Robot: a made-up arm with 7 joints. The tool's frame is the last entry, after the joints. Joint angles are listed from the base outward. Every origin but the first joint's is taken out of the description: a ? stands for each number. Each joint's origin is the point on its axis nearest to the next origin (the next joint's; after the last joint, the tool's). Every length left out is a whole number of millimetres.
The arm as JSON. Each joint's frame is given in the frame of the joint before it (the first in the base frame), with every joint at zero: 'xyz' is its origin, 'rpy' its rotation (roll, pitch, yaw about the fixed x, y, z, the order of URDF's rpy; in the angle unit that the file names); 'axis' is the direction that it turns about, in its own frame. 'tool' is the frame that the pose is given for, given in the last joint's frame.
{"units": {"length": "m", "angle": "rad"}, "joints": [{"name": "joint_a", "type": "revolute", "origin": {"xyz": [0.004, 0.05, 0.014], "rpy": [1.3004, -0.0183, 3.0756]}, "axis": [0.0, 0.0, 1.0]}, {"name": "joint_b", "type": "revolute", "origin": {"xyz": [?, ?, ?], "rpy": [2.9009, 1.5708, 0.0]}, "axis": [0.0, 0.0, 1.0]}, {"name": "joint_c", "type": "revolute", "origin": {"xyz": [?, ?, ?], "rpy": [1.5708, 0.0, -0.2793]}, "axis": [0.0, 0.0, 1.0]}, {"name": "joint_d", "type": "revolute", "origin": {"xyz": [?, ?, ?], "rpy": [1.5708, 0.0, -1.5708]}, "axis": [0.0, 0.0, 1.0]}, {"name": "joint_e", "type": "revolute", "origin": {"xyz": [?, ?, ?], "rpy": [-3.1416, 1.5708, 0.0]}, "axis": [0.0, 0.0, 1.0]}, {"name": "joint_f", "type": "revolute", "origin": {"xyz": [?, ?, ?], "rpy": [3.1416, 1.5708, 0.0]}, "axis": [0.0, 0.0, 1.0]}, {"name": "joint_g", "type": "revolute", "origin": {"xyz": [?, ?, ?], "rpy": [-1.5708, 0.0, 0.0]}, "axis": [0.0, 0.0, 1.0]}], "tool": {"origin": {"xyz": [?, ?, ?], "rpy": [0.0, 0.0, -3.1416]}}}
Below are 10 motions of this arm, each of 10 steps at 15 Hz.
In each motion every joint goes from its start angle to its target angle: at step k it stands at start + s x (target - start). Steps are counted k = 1, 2, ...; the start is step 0. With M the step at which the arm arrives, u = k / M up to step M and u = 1 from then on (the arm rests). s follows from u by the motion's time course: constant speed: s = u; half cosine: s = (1 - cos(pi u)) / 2; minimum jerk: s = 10 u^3 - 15 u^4 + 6 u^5.
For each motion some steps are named. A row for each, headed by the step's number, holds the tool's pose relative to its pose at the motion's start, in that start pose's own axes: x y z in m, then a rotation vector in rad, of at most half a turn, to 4 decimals.
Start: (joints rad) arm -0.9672 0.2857 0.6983 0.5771 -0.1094 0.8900 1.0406
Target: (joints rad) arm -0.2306 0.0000 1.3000 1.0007 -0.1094 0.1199 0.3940
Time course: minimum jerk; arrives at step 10
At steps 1, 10:
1: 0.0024 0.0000 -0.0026 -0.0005 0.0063 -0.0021
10: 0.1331 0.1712 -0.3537 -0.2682 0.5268 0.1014

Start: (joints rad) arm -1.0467 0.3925 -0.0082 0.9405 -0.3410 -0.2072 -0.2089
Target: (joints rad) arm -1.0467 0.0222 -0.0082 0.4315 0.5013 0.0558 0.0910
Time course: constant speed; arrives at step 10
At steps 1, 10:
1: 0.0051 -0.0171 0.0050 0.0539 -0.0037 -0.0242
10: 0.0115 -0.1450 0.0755 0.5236 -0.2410 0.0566

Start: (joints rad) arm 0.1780 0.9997 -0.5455 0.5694 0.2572 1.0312 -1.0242
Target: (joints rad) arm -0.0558 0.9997 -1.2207 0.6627 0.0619 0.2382 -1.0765
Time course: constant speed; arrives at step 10
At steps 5, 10:
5: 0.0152 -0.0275 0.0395 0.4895 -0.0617 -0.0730
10: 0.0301 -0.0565 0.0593 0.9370 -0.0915 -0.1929

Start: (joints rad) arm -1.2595 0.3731 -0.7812 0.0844 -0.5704 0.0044 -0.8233
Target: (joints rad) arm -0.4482 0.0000 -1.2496 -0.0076 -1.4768 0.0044 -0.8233
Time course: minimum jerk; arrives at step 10
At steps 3, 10:
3: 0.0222 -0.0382 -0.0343 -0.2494 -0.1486 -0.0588
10: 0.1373 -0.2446 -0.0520 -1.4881 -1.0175 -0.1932

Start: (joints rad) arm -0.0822 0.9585 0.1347 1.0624 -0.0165 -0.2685 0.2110
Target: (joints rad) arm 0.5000 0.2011 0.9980 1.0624 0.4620 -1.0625 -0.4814
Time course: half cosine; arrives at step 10
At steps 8, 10:
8: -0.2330 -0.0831 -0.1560 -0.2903 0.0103 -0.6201
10: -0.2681 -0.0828 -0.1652 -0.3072 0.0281 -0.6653

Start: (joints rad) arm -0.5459 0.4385 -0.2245 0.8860 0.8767 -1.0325 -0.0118
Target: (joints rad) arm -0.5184 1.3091 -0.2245 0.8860 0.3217 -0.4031 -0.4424
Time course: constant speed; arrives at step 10
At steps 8, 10:
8: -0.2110 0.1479 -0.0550 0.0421 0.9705 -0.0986
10: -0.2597 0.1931 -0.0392 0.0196 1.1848 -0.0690

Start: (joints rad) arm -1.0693 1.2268 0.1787 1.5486 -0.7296 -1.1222 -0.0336
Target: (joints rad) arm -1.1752 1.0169 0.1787 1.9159 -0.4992 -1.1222 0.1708
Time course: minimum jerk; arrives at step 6
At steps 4, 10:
4: -0.0735 -0.0299 -0.0345 0.0874 0.3165 0.0414
10: -0.0943 -0.0393 -0.0393 0.1113 0.3984 0.0375

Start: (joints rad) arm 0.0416 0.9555 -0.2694 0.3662 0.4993 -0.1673 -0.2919
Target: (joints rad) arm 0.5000 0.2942 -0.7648 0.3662 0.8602 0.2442 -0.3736
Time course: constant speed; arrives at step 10
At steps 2, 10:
2: 0.0123 -0.0718 0.0285 -0.0369 -0.0025 -0.1960
10: -0.0490 -0.2768 0.2152 -0.1099 -0.1450 -0.7886

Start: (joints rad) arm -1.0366 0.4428 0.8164 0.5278 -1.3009 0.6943 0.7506
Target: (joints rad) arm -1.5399 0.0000 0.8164 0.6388 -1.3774 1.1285 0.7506
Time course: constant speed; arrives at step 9
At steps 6, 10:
6: -0.0037 -0.0969 -0.1249 0.1482 0.5808 -0.3250
10: -0.0356 -0.1440 -0.1888 0.2869 0.8535 -0.5074

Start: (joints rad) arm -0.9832 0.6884 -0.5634 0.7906 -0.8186 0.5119 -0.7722
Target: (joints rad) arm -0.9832 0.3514 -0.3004 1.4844 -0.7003 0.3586 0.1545
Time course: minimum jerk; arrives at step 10
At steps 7, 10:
7: 0.0320 0.0103 -0.0982 -0.3893 0.1558 0.8732
10: 0.0396 0.0024 -0.1223 -0.4465 0.2508 1.0250

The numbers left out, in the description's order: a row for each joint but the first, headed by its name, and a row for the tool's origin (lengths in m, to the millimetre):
joint_b: 0.004 -0.018 0.0
joint_c: 0.048 0.184 0.0
joint_d: -0.003 0.024 0.0
joint_e: -0.18 -0.015 0.0
joint_f: 0.0 0.0 0.0
joint_g: -0.053 0.0 0.0
tool: 0.0 0.0 0.0

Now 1 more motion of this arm.
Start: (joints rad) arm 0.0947 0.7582 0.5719 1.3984 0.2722 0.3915 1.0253
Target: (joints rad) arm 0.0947 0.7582 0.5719 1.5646 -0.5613 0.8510 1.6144
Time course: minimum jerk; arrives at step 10
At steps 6, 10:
6: -0.0225 -0.0114 -0.0359 0.2294 0.6002 0.0910
10: -0.0373 -0.0135 -0.0467 0.4047 0.8203 0.0762

